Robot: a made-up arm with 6 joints.
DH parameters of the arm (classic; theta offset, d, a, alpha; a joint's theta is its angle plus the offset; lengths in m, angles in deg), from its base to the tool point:
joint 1: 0 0.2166 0 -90
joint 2: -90 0 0.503 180
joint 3: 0 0 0 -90
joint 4: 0 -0.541 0 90
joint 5: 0 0.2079 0 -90
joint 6: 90 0 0 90
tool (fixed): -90 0 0 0
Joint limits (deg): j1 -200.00..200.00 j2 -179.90..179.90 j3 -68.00..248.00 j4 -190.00..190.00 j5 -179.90..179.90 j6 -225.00..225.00
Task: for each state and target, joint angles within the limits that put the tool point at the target. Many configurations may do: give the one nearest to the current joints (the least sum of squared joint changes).
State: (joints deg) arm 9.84 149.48 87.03 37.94 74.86 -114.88
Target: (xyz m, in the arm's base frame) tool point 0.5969 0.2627 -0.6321
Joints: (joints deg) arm 36.79 148.04 84.02 44.97 74.86 -114.88
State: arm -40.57 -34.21 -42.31 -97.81 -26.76 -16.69
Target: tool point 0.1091 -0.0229 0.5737
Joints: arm -35.48 -65.26 -29.99 -102.41 -26.76 -16.69
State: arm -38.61 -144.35 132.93 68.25 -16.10 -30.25
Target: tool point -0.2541 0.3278 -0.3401
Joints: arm -57.98 -88.37 169.97 78.46 -16.10 -30.25
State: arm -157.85 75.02 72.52 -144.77 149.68 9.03
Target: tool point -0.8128 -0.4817 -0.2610
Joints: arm -159.26 107.65 85.34 -141.49 149.68 9.03
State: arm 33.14 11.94 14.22 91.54 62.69 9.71
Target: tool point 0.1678 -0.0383 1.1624
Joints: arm 13.04 -19.95 15.73 68.80 62.69 9.71
